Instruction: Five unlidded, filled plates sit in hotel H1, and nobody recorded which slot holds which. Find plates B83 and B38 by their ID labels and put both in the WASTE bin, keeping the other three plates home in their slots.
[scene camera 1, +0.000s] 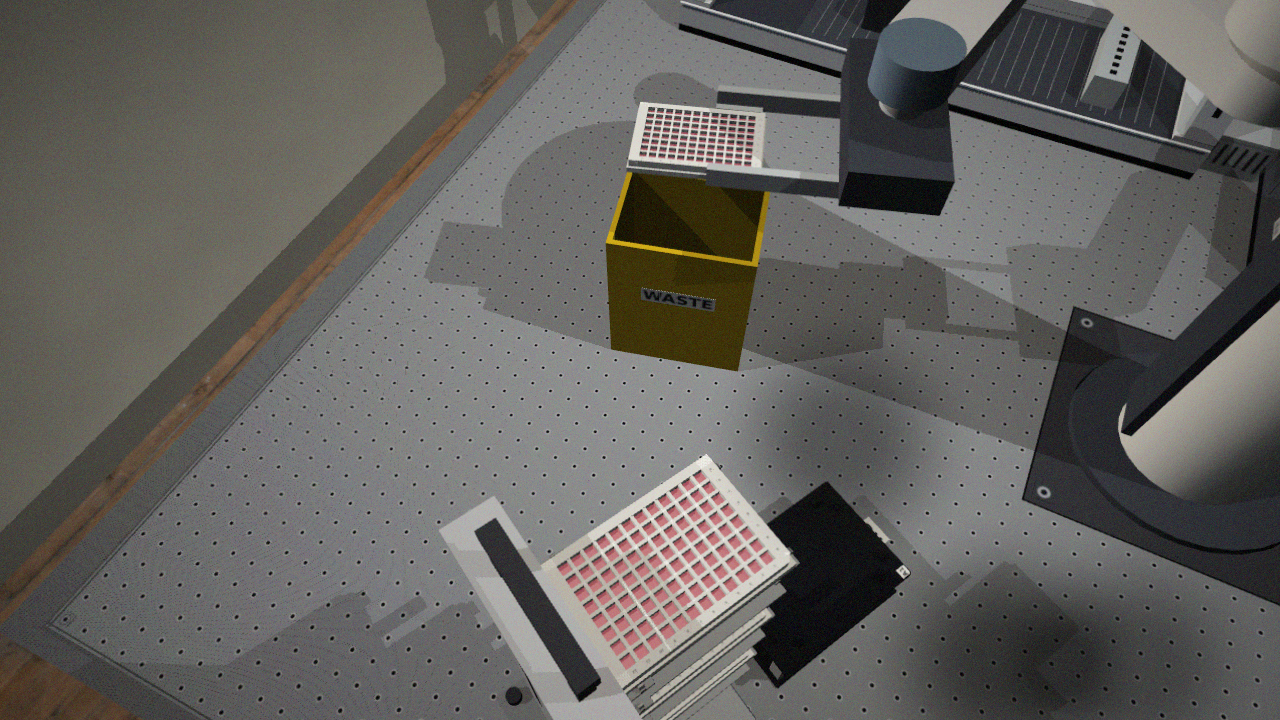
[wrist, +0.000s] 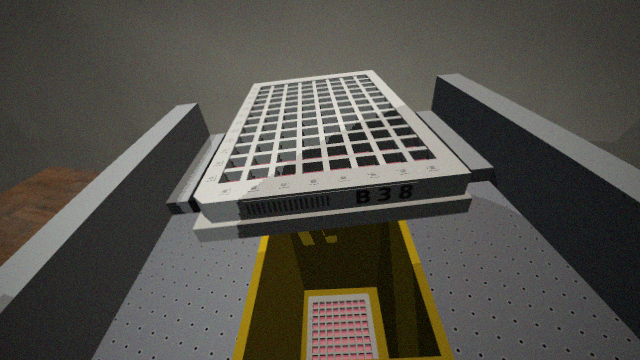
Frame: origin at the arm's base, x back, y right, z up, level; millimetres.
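Seen in the pictures: gripper, fingertip midpoint: (scene camera 1: 712, 133) (wrist: 318, 111); arm's base at its link origin: (scene camera 1: 1179, 451).
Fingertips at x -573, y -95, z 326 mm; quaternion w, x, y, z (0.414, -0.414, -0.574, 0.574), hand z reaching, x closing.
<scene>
Offsets run from my fingertips to a thing's top centre. "spot": to the spot under its first point. Level surfaces: height alone.
Plate B38 @(dy -4, dx -12, dz -4 mm) (scene camera 1: 673, 138) (wrist: 325, 120) is white with pink-filled wells, level, with its B38 label facing the wrist camera. My gripper (scene camera 1: 713, 134) (wrist: 318, 111) is shut on it by its long sides and holds it above the yellow WASTE bin @(dy -4, dx -15, dz -113 mm) (scene camera 1: 675, 331) (wrist: 257, 265). Another pink-filled plate @(dy -5, dx -9, dz -292 mm) (wrist: 342, 327) lies flat at the bottom of the bin in the wrist view; its label does not show. Hotel H1 (scene camera 1: 537, 608) stands at the lower middle of the scene view. A filled plate @(dy -425, dx +153, dz +76 mm) (scene camera 1: 666, 564) is in its top slot, with more plate edges below; their labels cannot be read there.
A black platform @(dy -262, dx +239, dz -243 mm) (scene camera 1: 832, 582) lies beside the hotel. The arm's base plate (scene camera 1: 1056, 429) is at the right. A long dark-topped unit (scene camera 1: 760, 44) with a white slotted block @(spot: dy +605, dx +361, dz -219 mm) (scene camera 1: 1109, 67) runs along the back. A wooden edge (scene camera 1: 358, 232) borders the perforated table @(dz -313 mm) (scene camera 1: 402, 429) at the left.
</scene>
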